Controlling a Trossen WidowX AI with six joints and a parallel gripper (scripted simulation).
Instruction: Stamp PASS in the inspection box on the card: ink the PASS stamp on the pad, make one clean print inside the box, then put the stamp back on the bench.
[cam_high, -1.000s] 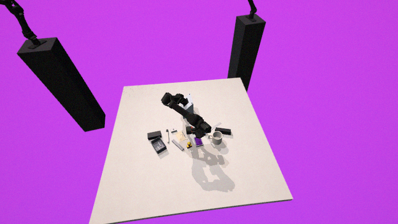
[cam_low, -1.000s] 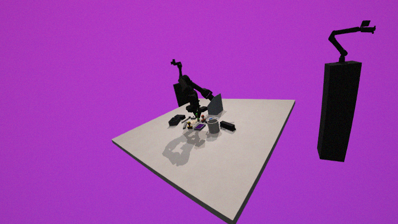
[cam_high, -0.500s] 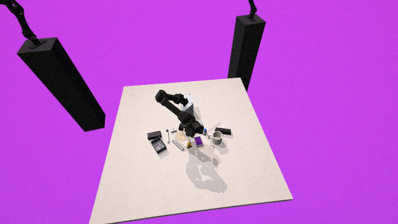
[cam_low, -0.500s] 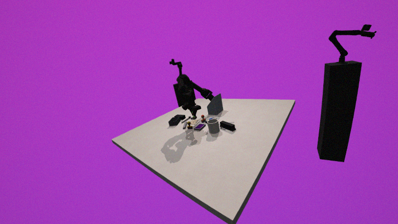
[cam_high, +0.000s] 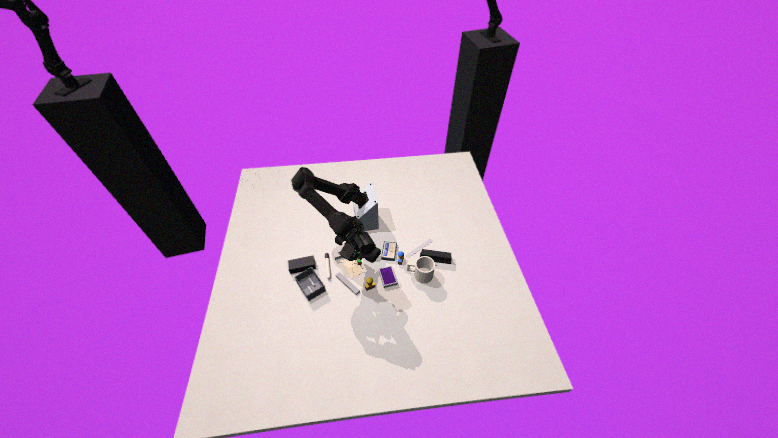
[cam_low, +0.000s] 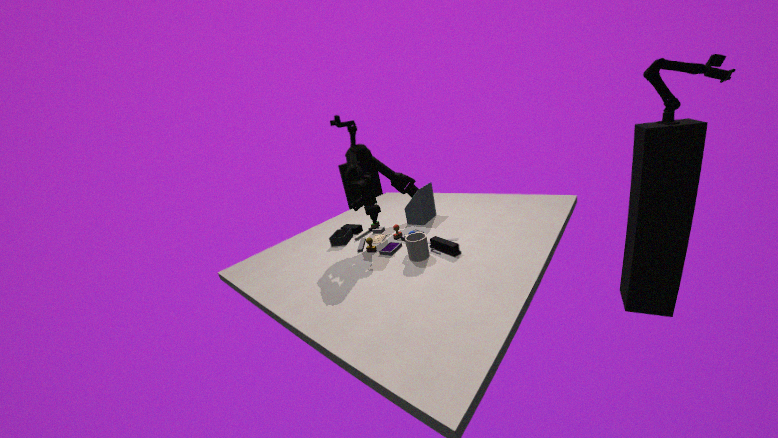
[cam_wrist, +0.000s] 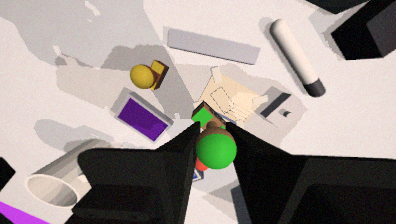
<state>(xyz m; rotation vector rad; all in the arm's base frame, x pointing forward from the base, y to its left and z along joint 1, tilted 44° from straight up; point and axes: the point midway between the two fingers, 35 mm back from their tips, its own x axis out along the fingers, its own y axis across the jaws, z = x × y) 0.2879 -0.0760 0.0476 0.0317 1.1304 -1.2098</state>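
Now: gripper tip 100 mm above the beige card, 30 mm past it and 20 mm to the left of it. From my gripper tip the other things lie so: red-knobbed stamp 80 mm to the left, 80 mm below, 50 mm behind; grey bar 90 mm below, 60 mm to the right, 50 mm ahead; green-knobbed stamp right at my gripper tip.
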